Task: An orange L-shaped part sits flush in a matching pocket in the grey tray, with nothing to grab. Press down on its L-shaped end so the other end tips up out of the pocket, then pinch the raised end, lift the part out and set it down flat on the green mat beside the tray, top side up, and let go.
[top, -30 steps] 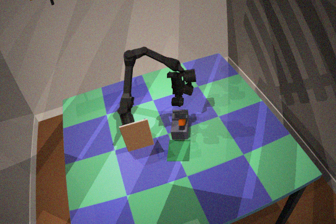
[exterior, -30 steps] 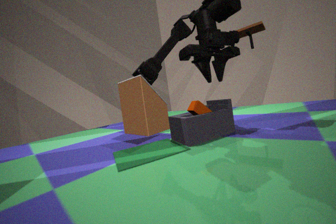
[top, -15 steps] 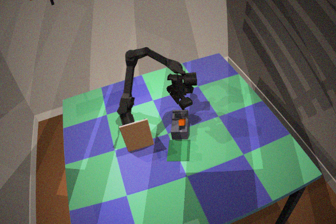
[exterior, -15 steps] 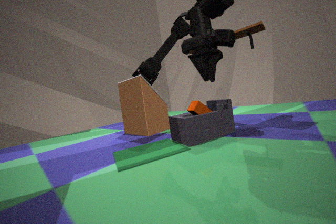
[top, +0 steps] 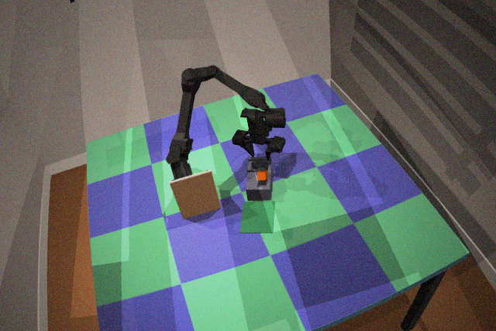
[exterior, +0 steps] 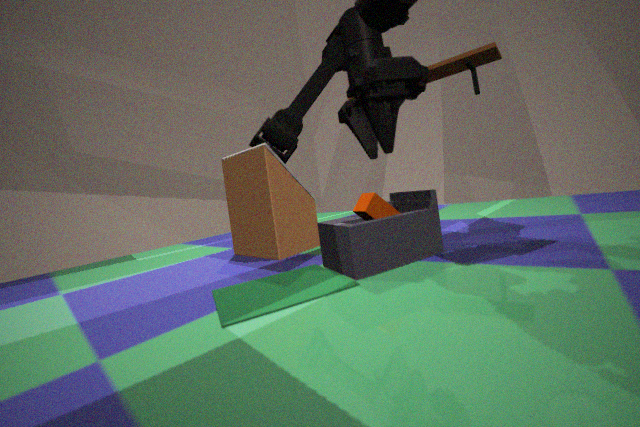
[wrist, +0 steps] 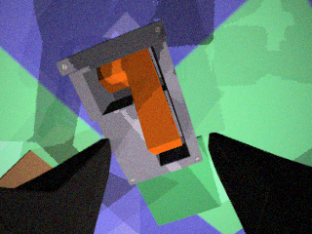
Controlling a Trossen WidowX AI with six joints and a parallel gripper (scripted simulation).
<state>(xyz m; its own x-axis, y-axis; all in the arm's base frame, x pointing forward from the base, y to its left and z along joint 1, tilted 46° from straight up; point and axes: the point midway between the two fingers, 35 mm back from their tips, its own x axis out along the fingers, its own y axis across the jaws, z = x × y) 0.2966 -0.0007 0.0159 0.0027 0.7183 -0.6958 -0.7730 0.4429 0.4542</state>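
Now: gripper tip 10 mm past the orange L-shaped part, 20 mm to the right of it and 110 mm above it. Round my gripper tip: dark green mat: 70 mm behind, 150 mm to the right, 160 mm below.
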